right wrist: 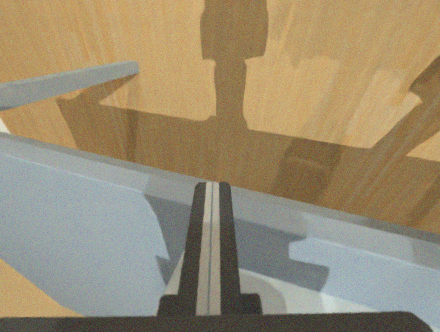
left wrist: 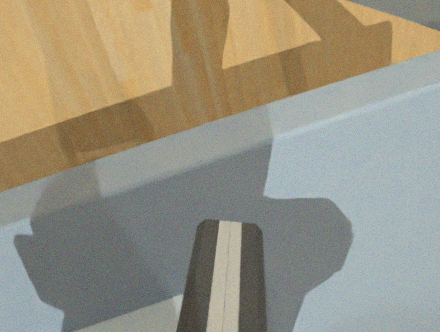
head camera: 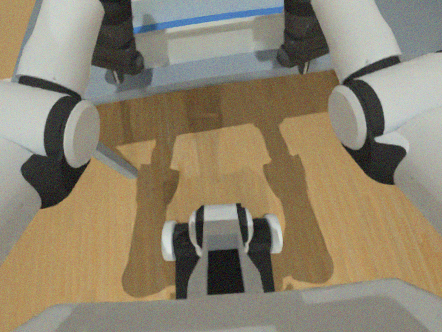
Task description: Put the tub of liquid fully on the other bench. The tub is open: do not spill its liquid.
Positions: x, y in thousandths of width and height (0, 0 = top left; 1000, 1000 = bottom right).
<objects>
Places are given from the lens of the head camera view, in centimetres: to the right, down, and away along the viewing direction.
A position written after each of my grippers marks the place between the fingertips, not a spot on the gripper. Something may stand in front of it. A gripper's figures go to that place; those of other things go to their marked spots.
my left gripper (head camera: 270, 242): -26, -22, 48
my right gripper (head camera: 684, 215): 21, -24, 49
</objects>
